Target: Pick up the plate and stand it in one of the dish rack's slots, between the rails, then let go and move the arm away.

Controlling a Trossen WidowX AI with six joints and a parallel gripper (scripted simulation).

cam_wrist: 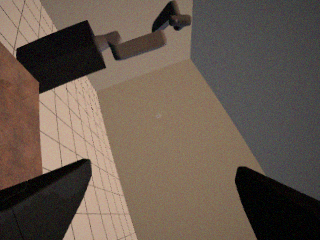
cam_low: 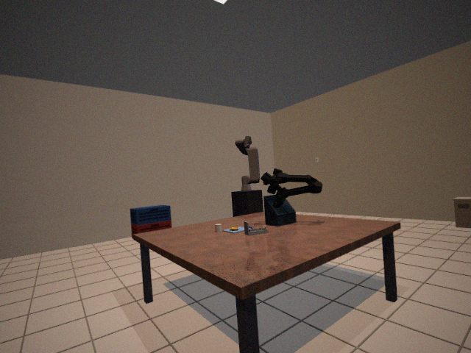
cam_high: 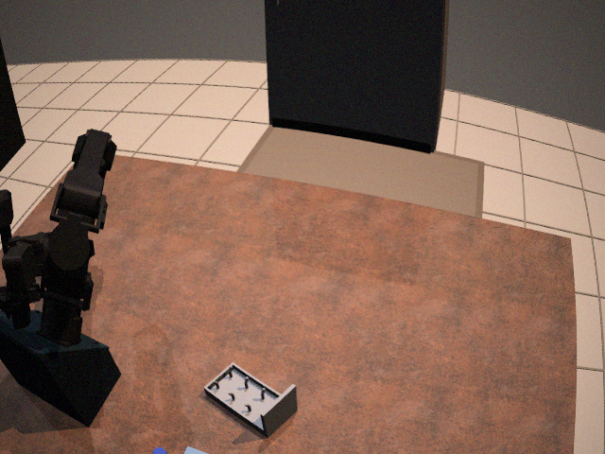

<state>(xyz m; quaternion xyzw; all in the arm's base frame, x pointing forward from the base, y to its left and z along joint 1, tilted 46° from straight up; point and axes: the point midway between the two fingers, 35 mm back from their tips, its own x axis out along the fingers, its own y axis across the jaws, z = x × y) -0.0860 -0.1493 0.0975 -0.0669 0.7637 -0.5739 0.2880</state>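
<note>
Right now my gripper tip is 400 mm short of the yellow plate, 80 mm to the left of it and 320 mm above it. From my gripper tip the other things lie so: grey dish rack 380 mm ahead, 110 mm to the left, 310 mm below.
</note>
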